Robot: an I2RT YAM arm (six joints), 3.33 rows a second.
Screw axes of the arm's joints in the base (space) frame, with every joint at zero. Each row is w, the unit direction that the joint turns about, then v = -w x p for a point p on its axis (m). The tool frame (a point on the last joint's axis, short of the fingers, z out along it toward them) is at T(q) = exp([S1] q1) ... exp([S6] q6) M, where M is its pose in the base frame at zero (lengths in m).
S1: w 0 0 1 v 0 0 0
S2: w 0 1 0 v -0.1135 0 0.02
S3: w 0 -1 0 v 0.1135 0 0.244
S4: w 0 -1 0 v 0.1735 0 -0.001
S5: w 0 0 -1 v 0 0.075 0
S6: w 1 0 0 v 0 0.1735 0
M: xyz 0.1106 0 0.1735 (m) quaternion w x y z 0.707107 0 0.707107 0
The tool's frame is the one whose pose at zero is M.
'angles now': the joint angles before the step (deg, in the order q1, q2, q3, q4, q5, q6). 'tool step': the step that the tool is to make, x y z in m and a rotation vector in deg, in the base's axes. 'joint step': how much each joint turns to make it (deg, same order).
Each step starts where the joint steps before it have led.
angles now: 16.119, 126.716, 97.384, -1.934, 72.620, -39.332
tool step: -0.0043, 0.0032, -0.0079, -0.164, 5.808, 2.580
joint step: 0.439, 0.002, -0.005, -5.678, -2.600, 0.067
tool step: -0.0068, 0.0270, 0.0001, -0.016, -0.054, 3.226
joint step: 3.251, 0.004, 0.006, 0.074, 0.039, -0.031
